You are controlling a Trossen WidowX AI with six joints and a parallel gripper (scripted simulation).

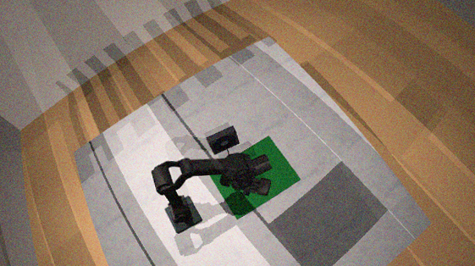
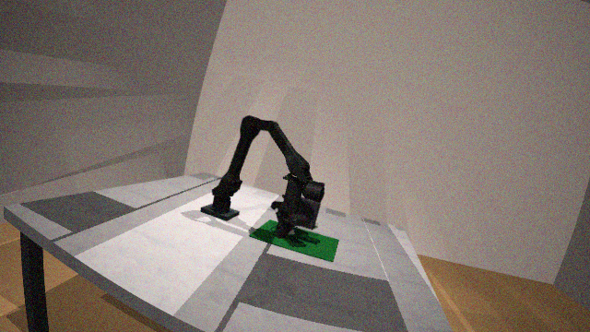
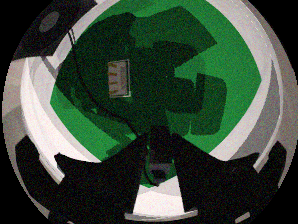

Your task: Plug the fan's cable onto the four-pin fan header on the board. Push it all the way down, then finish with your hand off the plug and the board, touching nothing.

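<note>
The green board lies 5 cm ahead of my gripper tip, 3 cm to the left of it and 3 cm below it. From my gripper tip the other things lie so: dark plug (1 cm behind, 1 cm to the right, 1 cm above); then black fan (4 cm ahead, 21 cm to the left, 4 cm above).
</note>
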